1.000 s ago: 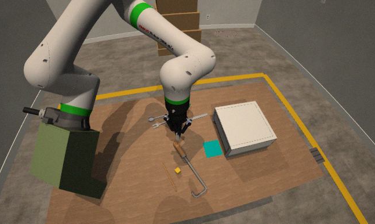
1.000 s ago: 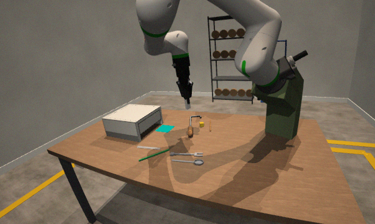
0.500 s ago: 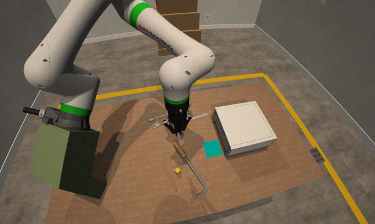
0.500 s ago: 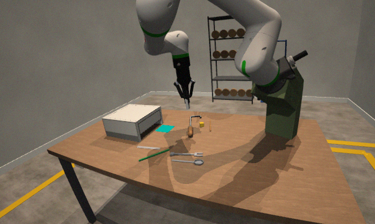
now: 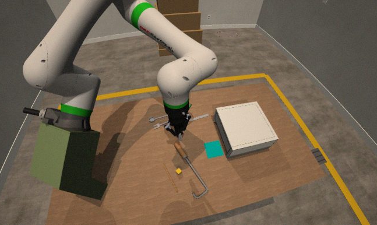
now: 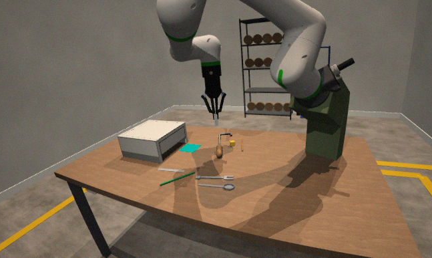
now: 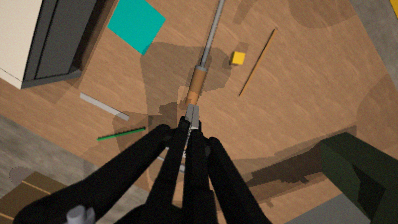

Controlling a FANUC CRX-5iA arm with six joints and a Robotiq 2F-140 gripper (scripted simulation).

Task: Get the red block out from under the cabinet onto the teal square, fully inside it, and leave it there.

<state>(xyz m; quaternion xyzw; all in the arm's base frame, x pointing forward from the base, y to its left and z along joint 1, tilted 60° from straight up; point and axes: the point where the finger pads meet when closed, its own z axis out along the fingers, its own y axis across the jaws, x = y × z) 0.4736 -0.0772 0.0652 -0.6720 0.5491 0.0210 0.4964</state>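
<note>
My gripper is now 2 cm past the yellow cube, 13 cm to the left of it and 19 cm above it. Round my hand: teal square (21 cm ahead, 1 cm to the right, 20 cm below); then fork (9 cm behind, 21 cm to the left, 20 cm below); then flat grey bar (15 cm ahead, 23 cm to the left, 20 cm below).
</note>
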